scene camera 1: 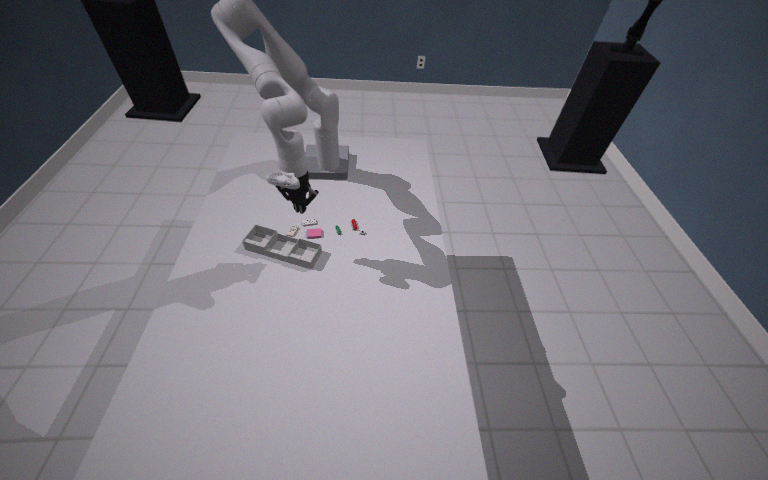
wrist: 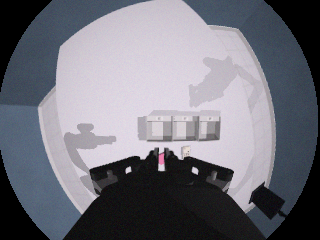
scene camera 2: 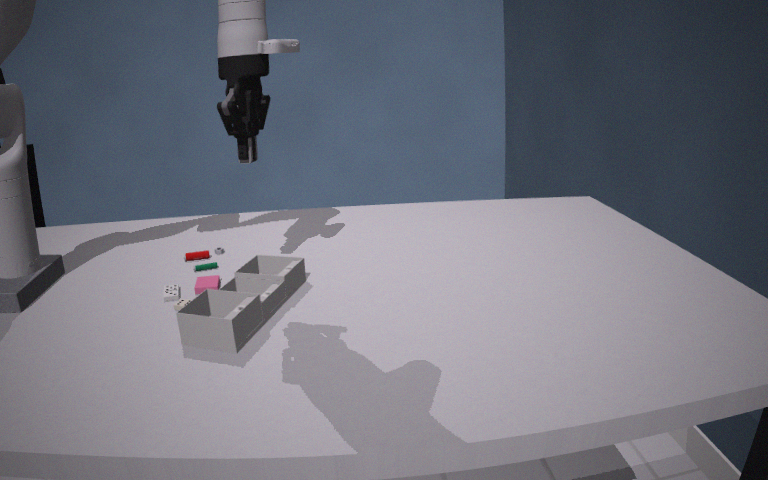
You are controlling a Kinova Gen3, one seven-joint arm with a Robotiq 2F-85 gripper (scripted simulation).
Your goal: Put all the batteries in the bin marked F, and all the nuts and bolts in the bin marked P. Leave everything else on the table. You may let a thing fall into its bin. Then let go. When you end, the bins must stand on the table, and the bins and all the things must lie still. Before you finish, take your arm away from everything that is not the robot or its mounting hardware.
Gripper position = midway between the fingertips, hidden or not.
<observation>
In view: the gripper point(scene camera 2: 248, 162) and a grey three-part bin point(scene camera 2: 211, 331).
The grey three-part bin is seen too in scene camera 1 point(scene camera 1: 268, 243) and in the wrist view point(wrist: 158, 128). The gripper is seen too in scene camera 1 point(scene camera 1: 300, 211) and in the wrist view point(wrist: 161, 153).
</observation>
